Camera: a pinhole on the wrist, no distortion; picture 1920 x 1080 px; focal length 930.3 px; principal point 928.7 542.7 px. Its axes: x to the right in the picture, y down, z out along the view. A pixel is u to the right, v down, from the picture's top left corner.
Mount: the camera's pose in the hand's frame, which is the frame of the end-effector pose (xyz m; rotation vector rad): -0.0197 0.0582 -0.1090 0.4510 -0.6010 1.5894
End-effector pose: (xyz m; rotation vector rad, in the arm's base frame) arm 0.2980 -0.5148 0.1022 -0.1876 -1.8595 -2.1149
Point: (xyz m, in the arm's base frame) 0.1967 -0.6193 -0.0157
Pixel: outside the picture
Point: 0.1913 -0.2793 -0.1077
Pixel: 819.7 453.3
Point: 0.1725 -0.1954 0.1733
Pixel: 1439.7 157.3
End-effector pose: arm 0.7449 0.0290 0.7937 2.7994 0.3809 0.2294
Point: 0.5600 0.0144 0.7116
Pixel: outside the picture
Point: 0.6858 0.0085 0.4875
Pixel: 1224.8 633.6
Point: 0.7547 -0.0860 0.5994
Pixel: 1604.3 504.5
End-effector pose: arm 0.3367 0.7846 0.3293 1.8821 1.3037 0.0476
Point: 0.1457 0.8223 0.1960
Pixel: 261.2 503.0
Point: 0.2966 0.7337 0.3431
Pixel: 1034.5 781.6
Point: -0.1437 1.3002 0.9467
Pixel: behind the camera
